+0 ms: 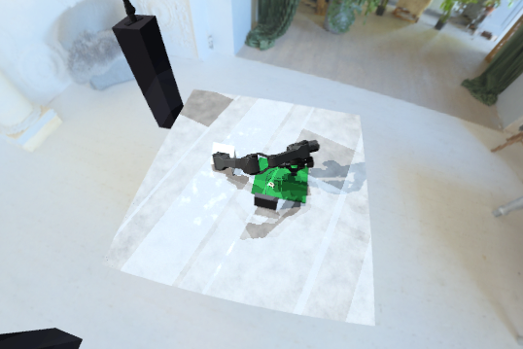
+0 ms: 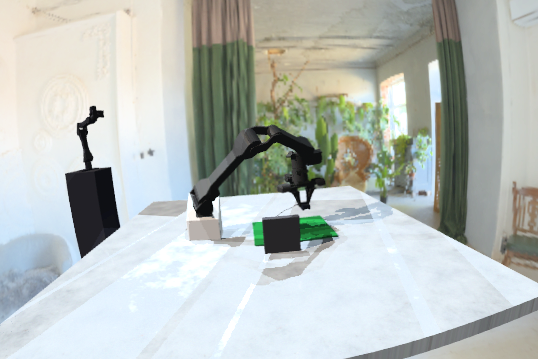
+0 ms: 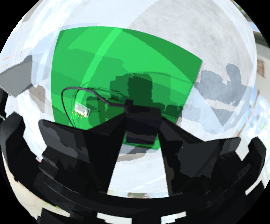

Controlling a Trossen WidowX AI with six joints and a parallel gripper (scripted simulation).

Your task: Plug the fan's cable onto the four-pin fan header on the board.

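Right now the green board is 10 cm below my gripper tip, 6 cm behind it and 2 cm to the right of it. The rest, counted from my gripper tip: dark plug: 1 cm to the right; then white header: 11 cm behind, 9 cm below, 7 cm to the right; then black fan: 19 cm to the right, 12 cm behind, 3 cm below.
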